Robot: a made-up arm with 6 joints.
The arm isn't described. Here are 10 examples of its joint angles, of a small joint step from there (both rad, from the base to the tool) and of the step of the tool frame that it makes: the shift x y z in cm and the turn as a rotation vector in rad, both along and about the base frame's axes.
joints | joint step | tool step
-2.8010 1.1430 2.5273 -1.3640 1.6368 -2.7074 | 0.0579 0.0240 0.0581 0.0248 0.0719 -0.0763 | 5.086 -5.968 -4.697 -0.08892 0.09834 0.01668
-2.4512 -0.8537 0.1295 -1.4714 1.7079 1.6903 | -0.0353 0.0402 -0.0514 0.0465 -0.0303 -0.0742 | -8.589 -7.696 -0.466 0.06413 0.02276 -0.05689
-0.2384 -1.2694 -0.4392 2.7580 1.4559 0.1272 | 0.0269 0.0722 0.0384 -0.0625 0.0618 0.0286 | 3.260 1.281 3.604 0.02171 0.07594 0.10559
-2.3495 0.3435 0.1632 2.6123 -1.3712 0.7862 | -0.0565 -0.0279 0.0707 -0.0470 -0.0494 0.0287 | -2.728 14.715 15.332 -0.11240 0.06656 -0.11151
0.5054 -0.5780 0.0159 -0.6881 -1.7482 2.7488 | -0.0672 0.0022 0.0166 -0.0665 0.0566 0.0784 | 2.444 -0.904 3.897 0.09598 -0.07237 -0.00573
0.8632 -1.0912 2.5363 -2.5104 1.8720 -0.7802 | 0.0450 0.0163 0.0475 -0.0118 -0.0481 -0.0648 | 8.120 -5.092 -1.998 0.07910 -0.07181 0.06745
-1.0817 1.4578 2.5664 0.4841 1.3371 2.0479 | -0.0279 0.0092 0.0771 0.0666 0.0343 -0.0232 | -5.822 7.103 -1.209 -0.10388 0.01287 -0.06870
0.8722 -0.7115 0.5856 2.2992 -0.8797 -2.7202 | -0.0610 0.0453 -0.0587 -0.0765 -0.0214 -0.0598 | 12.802 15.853 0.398 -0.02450 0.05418 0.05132
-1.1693 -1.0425 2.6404 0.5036 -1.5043 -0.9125 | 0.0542 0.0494 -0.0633 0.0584 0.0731 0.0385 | -13.740 -2.796 17.337 0.09936 -0.05118 0.02115
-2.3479 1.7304 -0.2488 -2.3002 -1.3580 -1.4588 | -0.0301 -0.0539 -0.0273 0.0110 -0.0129 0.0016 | -5.739 -1.859 6.161 -0.03428 0.01720 -0.02296
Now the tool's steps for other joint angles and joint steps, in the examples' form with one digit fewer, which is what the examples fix.
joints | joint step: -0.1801 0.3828 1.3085 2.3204 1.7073 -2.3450 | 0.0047 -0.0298 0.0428 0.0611 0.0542 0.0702
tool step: -10.69 0.96 4.73 -0.1132 -0.0647 0.0139
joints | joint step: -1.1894 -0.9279 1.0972 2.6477 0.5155 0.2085 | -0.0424 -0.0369 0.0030 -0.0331 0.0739 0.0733
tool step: 5.62 8.38 -7.07 -0.0117 0.0475 -0.1003
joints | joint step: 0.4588 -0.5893 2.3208 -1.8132 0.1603 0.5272 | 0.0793 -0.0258 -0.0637 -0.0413 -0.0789 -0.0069
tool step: 6.08 -14.04 4.26 -0.0654 -0.0168 0.0176
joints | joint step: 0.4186 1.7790 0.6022 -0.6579 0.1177 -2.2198 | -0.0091 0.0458 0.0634 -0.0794 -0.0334 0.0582
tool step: 0.82 -1.02 -4.55 0.0173 0.0204 -0.0222
